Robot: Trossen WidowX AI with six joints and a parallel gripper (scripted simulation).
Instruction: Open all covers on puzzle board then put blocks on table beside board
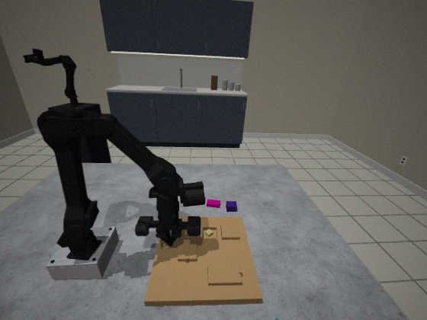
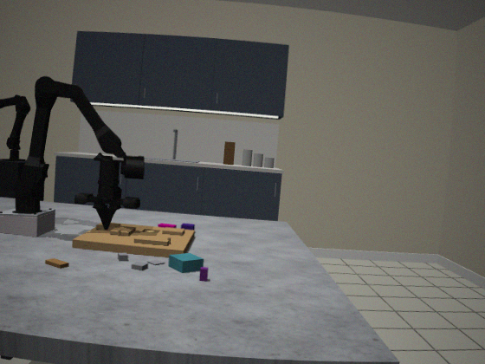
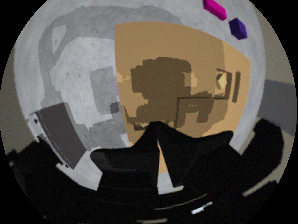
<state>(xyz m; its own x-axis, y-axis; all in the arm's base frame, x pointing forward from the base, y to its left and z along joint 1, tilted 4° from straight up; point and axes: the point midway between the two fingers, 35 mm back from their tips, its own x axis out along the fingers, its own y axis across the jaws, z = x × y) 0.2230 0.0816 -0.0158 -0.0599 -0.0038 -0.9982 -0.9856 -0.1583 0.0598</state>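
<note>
Now: gripper tip 100 mm short of the tan puzzle board and 10 mm to the left of it. The rest, counted from my gripper tip: purple block (240 mm to the left, 190 mm ahead, 10 mm below); then magenta block (250 mm to the left, 110 mm ahead, 20 mm below); then orange block (330 mm to the right, 40 mm ahead, 20 mm below).
</note>
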